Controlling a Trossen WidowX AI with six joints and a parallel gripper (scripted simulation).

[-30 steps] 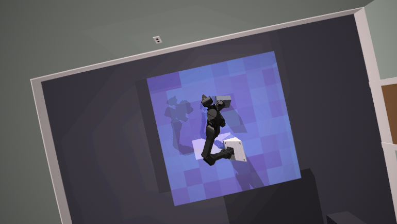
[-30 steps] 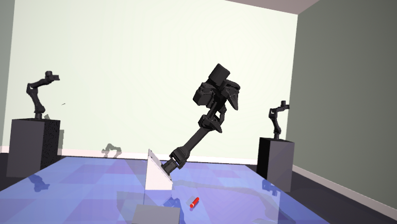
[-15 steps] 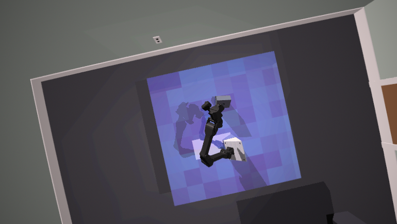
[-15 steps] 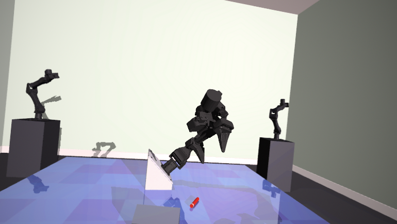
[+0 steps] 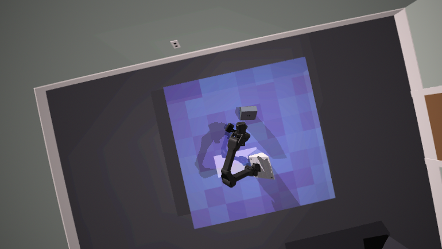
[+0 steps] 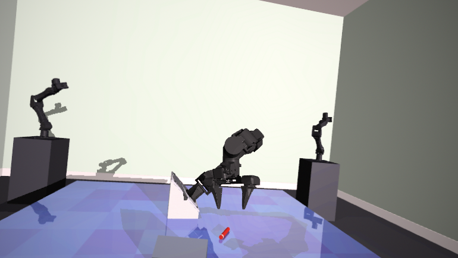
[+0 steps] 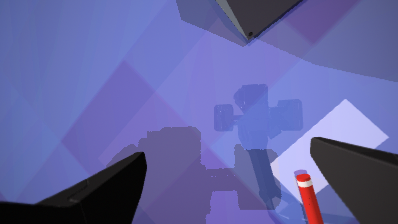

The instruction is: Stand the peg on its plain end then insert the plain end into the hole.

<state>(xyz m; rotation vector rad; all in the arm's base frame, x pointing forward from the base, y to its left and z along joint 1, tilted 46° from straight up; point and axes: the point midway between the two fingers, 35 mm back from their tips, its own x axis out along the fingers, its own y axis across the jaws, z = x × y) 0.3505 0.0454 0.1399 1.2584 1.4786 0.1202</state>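
Now: the red peg 110 mm behind my gripper tip and 130 mm below it. The rest, counted from my gripper tip: grey sloped panel (110 mm ahead, 140 mm to the right, 100 mm below).
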